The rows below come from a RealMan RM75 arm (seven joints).
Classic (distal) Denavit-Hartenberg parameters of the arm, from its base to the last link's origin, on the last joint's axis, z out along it. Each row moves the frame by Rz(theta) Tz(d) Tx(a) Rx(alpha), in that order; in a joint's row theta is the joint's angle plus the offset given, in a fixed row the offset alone. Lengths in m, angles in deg.
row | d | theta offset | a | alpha
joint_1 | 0.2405 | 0 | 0 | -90
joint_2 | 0 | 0 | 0 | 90
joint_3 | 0.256 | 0 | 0 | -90
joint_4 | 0 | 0 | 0 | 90
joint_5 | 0.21 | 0 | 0 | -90
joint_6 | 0 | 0 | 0 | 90
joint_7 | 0.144 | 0 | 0 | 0
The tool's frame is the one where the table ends.
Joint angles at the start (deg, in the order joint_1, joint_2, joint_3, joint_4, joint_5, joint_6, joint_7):
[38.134, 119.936, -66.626, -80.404, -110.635, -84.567, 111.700]
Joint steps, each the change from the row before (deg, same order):
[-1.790, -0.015, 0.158, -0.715, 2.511, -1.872, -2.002]
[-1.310, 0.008, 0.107, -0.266, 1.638, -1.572, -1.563]
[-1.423, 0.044, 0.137, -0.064, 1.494, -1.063, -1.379]
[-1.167, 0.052, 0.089, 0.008, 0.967, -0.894, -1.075]
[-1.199, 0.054, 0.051, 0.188, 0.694, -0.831, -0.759]
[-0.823, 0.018, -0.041, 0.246, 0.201, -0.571, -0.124]
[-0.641, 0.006, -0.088, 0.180, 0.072, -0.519, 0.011]
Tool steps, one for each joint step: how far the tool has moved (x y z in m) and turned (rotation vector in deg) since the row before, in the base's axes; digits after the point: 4 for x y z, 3 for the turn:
[0.0049, -0.0087, 0.0024, -1.156, 1.240, 1.646]
[0.0047, -0.0067, 0.0009, -1.036, 0.710, 1.150]
[0.0058, -0.0055, 0.0008, -0.672, 0.888, 0.540]
[0.0053, -0.0045, 0.0003, -0.554, 0.530, 0.309]
[0.0064, -0.0042, -0.0004, -0.679, 0.377, -0.215]
[0.0052, -0.0028, -0.0009, -0.685, 0.043, -0.629]
[0.0042, -0.0025, -0.0010, -0.660, -0.073, -0.545]

